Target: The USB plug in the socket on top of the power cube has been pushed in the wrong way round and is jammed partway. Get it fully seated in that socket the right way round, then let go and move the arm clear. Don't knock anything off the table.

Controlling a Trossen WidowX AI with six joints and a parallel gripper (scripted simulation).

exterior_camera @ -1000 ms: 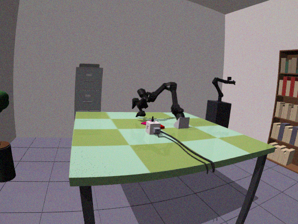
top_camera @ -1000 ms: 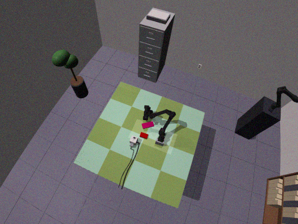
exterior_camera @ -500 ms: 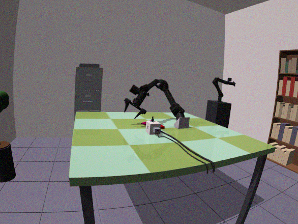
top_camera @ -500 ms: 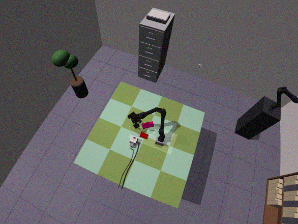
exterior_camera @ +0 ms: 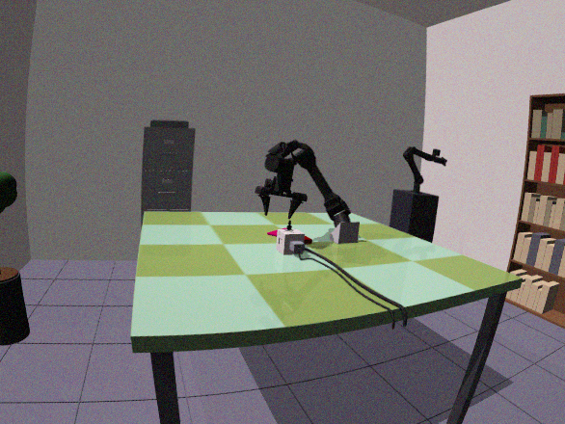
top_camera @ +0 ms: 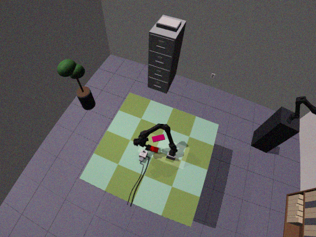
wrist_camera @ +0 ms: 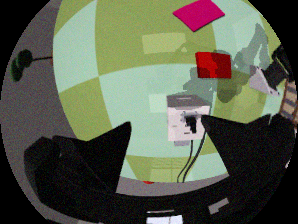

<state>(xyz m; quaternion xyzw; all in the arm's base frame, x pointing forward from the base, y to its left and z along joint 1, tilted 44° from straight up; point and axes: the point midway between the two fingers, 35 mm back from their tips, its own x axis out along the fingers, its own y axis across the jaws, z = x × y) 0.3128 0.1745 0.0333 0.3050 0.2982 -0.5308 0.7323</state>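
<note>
Now: gripper tip 40 mm past the dark USB plug, 20 mm to the right of it and 30 mm above it. Round my gripper tip: magenta block (100 mm behind, 240 mm to the right, 120 mm below); then red block (120 mm behind, 90 mm to the right, 110 mm below).
</note>
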